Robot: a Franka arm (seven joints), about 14 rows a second.
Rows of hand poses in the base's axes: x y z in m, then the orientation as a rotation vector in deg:
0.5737, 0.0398, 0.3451, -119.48, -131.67, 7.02
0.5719, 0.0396, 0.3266, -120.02, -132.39, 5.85
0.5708, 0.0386, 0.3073, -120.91, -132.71, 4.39
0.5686, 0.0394, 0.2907, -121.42, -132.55, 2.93
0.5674, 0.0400, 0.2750, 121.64, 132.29, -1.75
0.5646, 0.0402, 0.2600, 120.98, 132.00, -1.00
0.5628, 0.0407, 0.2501, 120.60, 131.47, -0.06
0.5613, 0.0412, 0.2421, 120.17, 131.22, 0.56
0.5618, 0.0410, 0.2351, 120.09, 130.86, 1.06
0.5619, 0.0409, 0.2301, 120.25, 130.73, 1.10
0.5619, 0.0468, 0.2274, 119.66, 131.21, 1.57
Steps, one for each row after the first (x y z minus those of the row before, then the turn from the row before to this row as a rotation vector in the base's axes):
-0.0018, -0.0002, -0.0185, 0.00, -1.15, 0.07
-0.0011, -0.0010, -0.0193, 0.16, -1.23, -0.27
-0.0022, 0.0008, -0.0166, 0.55, -0.78, -0.31
-0.0012, 0.0006, -0.0157, 0.22, -0.88, -0.21
-0.0028, 0.0002, -0.0150, -0.10, -0.81, 0.19
-0.0018, 0.0005, -0.0099, 0.00, -0.89, -0.04
-0.0015, 0.0005, -0.0080, -0.03, -0.62, 0.10
0.0005, -0.0002, -0.0070, 0.03, -0.45, -0.11
0.0001, -0.0001, -0.0050, 0.03, -0.01, -0.13
0.0000, 0.0059, -0.0027, 0.19, -0.23, 0.50

